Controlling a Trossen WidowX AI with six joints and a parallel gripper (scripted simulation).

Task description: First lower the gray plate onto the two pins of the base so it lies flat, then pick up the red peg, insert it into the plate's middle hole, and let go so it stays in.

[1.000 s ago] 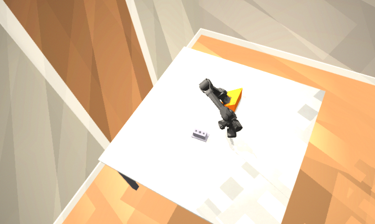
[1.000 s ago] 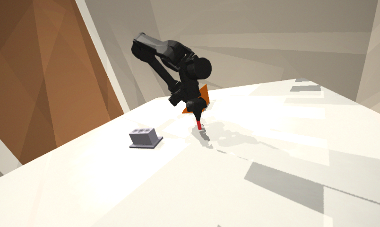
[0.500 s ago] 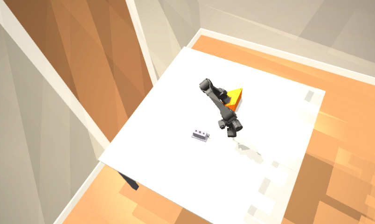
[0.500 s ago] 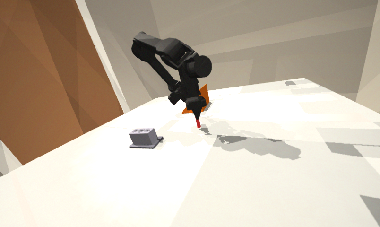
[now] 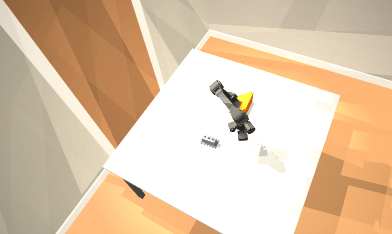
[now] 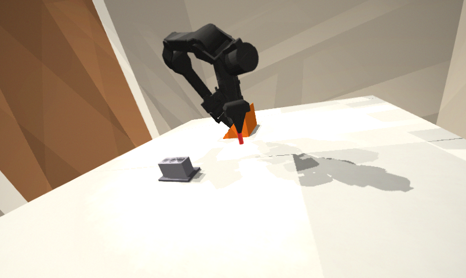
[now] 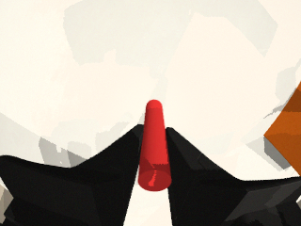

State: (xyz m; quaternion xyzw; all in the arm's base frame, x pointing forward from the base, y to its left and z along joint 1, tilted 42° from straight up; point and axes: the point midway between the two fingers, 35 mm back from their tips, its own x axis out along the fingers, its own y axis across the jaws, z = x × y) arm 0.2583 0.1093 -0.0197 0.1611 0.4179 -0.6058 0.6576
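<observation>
My gripper tip is now 21 cm to the left of the gray plate, 8 cm short of it and 5 cm above it. Also, from my gripper tip: red peg: right at my gripper tip.
</observation>
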